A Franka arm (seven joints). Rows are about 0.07 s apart.
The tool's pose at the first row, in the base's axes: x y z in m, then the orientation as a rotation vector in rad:
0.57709 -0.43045 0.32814 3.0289 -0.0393 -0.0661
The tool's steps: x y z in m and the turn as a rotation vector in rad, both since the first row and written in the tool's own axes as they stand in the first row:
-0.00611 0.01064 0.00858 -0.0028 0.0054 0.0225
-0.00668 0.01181 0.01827 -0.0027 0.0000 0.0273
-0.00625 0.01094 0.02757 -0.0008 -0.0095 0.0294
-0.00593 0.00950 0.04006 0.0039 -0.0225 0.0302
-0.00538 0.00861 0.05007 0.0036 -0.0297 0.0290
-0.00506 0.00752 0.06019 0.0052 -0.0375 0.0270
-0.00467 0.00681 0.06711 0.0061 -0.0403 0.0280
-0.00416 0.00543 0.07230 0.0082 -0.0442 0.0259
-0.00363 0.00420 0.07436 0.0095 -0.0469 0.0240
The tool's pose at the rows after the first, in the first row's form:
0.57035 -0.44180 0.32107 3.0251 -0.0727 -0.0560
0.56932 -0.44402 0.31160 3.0248 -0.0805 -0.0638
0.56935 -0.44420 0.30226 3.0264 -0.0846 -0.0780
0.56915 -0.44416 0.28968 3.0306 -0.0872 -0.0976
0.56927 -0.44440 0.27962 3.0301 -0.0859 -0.1086
0.56916 -0.44445 0.26944 3.0314 -0.0837 -0.1207
0.56925 -0.44452 0.26247 3.0321 -0.0855 -0.1248
0.56956 -0.44374 0.25714 3.0342 -0.0827 -0.1310
0.57003 -0.44277 0.25494 3.0354 -0.0801 -0.1353

